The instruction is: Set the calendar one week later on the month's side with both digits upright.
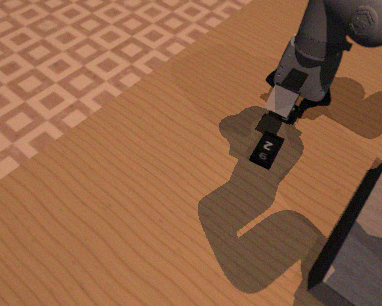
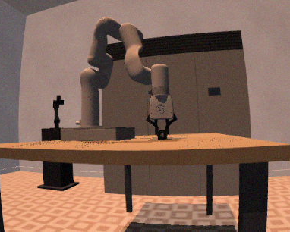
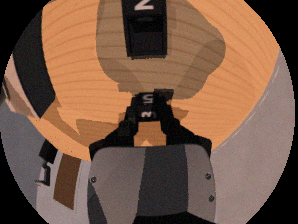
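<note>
Now: the black cube 10 mm below my hand. Round my hand: black digit cube 20 mm behind, 120 mm to the left, 10 mm below.
</note>
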